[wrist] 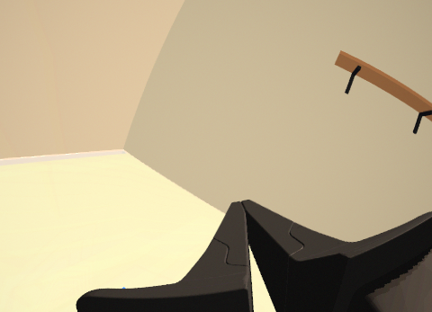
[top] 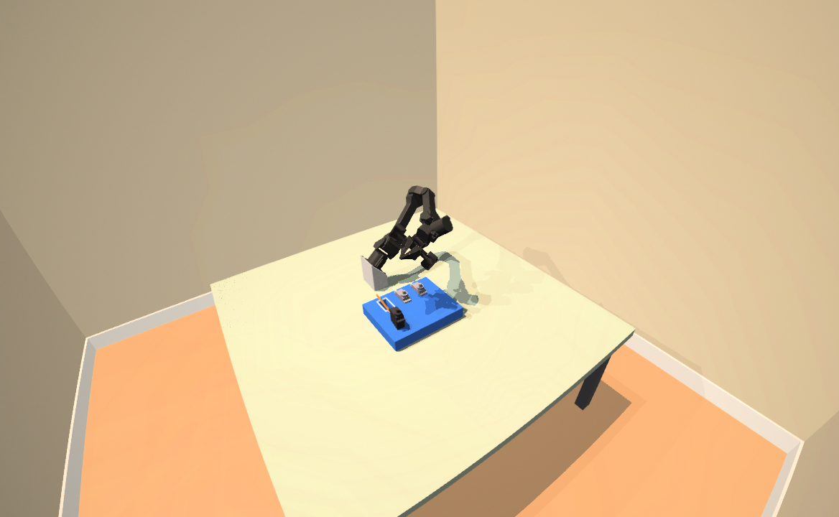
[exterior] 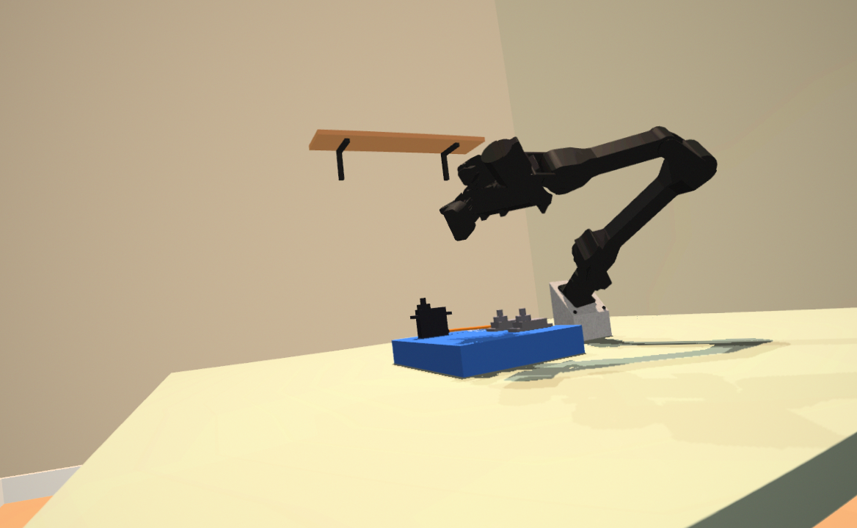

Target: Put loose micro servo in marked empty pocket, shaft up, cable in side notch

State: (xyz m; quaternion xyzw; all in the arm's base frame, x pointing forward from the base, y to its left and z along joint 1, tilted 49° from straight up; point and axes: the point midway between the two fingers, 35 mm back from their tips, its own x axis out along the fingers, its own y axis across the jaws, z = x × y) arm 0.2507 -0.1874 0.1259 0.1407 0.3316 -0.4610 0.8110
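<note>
The blue deck is 27 cm below my gripper tip, 5 cm to the left of it and 2 cm ahead of it.
</note>
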